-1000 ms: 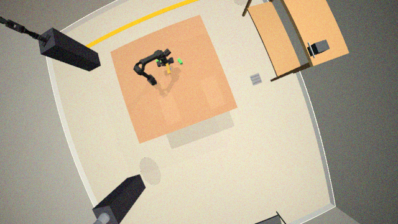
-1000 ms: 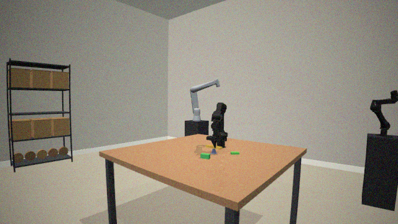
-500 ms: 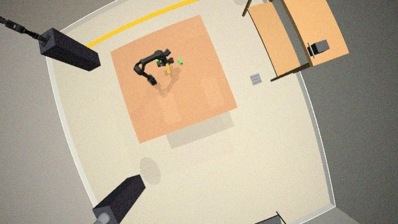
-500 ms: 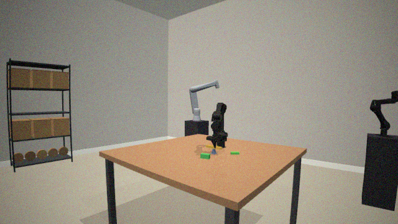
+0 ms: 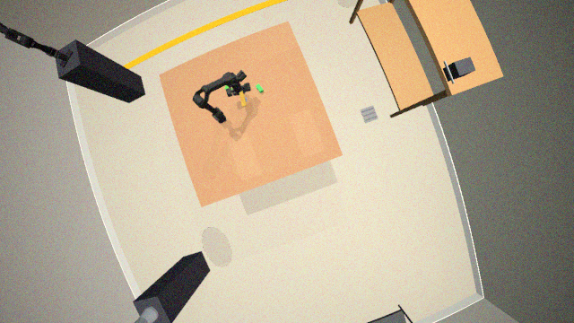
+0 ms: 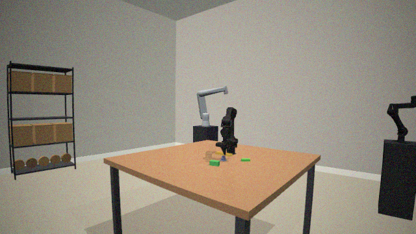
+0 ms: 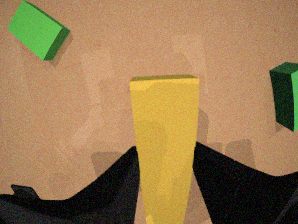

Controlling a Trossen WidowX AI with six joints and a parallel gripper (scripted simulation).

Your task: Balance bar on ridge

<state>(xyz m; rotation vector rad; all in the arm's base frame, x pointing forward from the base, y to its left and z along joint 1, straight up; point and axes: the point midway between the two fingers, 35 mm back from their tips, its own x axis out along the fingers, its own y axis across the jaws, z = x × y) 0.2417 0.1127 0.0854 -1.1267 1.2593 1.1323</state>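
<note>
Now: gripper tip 30 mm to the left of the yellow bar. Round my gripper tip: green block 150 mm ahead, 30 mm below, 10 mm to the left.
</note>
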